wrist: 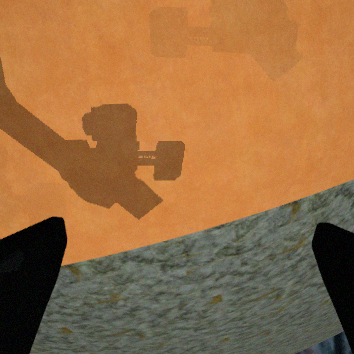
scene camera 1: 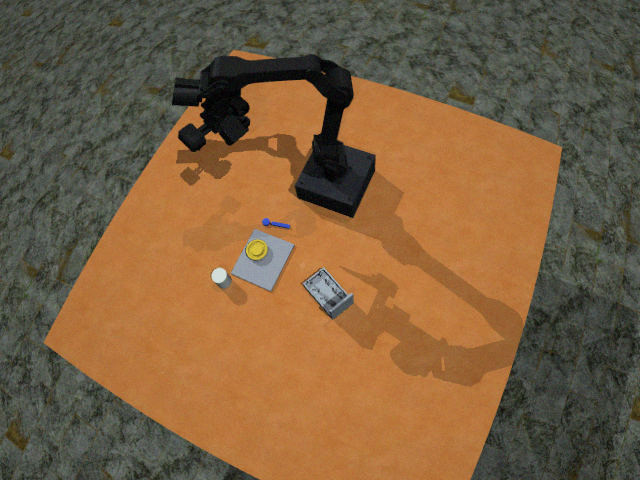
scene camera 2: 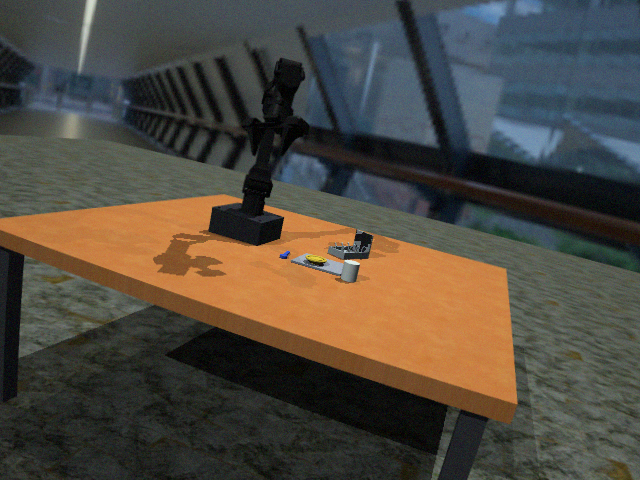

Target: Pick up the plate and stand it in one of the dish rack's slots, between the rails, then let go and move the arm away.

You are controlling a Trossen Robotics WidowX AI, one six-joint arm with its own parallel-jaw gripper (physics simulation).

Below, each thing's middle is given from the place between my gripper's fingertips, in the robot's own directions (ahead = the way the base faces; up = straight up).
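There's the grey mat (scene camera 1: 264, 273), and my hand is 13 cm short of it, 20 cm to the right of it and 28 cm above it. You'd find the grey dish rack (scene camera 1: 322, 286) 11 cm ahead of my hand, 41 cm to the left of it and 25 cm below it.
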